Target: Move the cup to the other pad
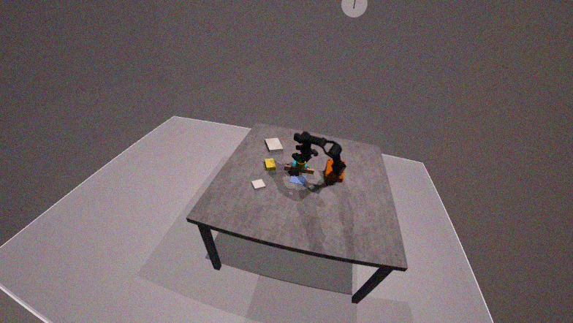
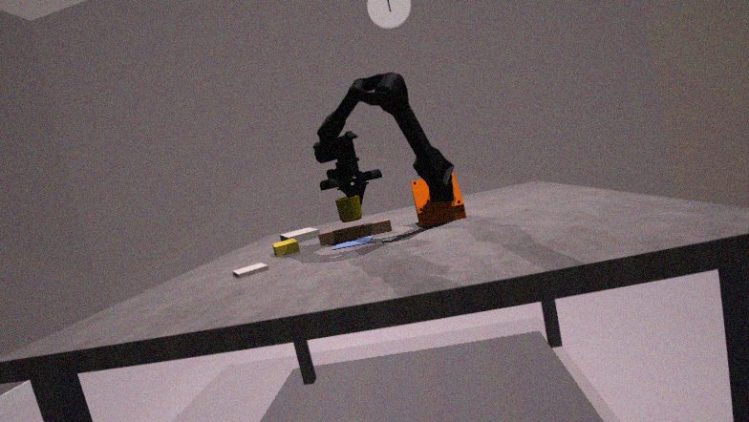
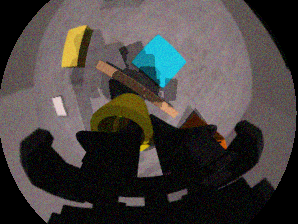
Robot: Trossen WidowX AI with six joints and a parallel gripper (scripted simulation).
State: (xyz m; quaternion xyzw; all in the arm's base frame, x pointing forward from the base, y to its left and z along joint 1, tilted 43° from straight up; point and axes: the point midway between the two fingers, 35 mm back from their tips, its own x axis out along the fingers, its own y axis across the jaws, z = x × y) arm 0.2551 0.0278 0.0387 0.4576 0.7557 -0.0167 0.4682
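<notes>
Right now my gripper tip is 40 mm short of the teal pad, 110 mm to the left of it and 100 mm above it. The rest, counted from my gripper tip: yellow block 260 mm ahead, 10 mm to the left, 80 mm below; then wooden bar 30 mm ahead, 20 mm to the right, 80 mm below; then cup 20 mm ahead, 20 mm to the left.
</notes>
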